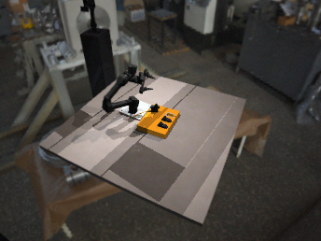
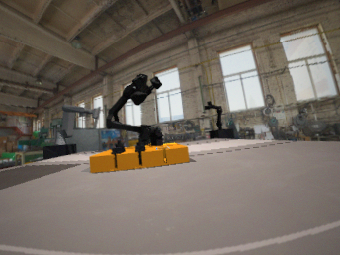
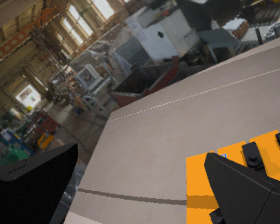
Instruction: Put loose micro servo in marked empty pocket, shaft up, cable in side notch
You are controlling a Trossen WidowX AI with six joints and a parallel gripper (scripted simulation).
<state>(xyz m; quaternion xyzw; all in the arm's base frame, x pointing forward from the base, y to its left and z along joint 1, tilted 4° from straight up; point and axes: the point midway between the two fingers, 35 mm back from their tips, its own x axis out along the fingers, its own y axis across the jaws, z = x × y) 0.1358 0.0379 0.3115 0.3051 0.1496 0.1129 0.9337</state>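
My gripper tip is 29 cm above the orange deck, 7 cm to the left of it and 2 cm short of it.
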